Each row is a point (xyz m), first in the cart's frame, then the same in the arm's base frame.
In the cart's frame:
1: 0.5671 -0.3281 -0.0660
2: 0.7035 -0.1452 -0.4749
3: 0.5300 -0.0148 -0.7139
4: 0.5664 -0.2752 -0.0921
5: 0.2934 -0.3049 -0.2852
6: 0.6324 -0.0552 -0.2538
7: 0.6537 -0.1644 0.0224
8: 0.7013 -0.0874 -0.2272
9: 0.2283 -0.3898 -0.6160
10: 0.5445 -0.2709 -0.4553
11: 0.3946 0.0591 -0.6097
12: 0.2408 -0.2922 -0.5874
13: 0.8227 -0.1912 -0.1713
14: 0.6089 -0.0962 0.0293
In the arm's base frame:
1: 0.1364 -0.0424 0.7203
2: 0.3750 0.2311 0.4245
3: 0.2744 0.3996 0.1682
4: 0.1376 0.0147 0.7056
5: -0.0511 0.0117 0.4280
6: 0.2247 0.2675 0.6197
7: 0.1679 0.1032 0.8614
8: 0.2845 0.2343 0.6622
9: 0.0070 -0.0040 0.0855
10: 0.2355 0.0954 0.3646
11: 0.1042 0.4418 0.2306
12: -0.0029 0.0858 0.1340
13: 0.3930 0.1280 0.7368
14: 0.1151 0.1657 0.8646

